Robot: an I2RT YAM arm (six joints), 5 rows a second.
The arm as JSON. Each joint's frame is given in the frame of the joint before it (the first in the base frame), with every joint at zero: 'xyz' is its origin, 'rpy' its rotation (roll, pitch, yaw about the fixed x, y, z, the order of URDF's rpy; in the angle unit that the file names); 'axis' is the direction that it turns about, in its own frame. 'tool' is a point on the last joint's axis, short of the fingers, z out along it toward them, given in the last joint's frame.
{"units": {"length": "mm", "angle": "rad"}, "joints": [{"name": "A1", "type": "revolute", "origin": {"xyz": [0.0, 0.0, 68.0], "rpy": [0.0, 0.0, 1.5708]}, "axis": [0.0, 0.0, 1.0]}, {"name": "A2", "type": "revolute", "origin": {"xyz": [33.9, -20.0, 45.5], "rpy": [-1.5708, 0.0, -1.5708]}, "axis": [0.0, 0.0, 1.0]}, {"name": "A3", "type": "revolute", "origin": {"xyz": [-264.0, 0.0, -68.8], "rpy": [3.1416, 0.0, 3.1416]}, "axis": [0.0, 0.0, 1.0]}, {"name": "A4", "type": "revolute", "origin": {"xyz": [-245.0, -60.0, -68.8], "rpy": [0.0, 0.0, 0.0]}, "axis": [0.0, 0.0, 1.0]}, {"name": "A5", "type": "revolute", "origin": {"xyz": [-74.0, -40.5, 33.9], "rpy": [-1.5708, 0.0, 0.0]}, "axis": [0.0, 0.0, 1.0]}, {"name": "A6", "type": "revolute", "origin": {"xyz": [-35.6, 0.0, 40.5], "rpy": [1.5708, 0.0, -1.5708]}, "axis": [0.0, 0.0, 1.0]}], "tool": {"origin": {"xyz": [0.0, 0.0, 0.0], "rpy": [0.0, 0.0, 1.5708]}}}
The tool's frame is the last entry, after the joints.
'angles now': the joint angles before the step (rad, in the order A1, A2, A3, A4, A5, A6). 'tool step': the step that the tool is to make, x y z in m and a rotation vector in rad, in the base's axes. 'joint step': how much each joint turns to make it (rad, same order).
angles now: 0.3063 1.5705 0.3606 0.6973 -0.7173 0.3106
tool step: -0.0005 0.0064 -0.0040 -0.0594 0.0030 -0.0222
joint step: 0.0331 0.0096 0.0108 -0.0388 0.0757 -0.0254
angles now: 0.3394 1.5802 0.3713 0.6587 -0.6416 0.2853
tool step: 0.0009 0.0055 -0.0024 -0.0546 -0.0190 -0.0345
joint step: 0.0288 0.0119 0.0090 -0.0089 0.0843 -0.0190
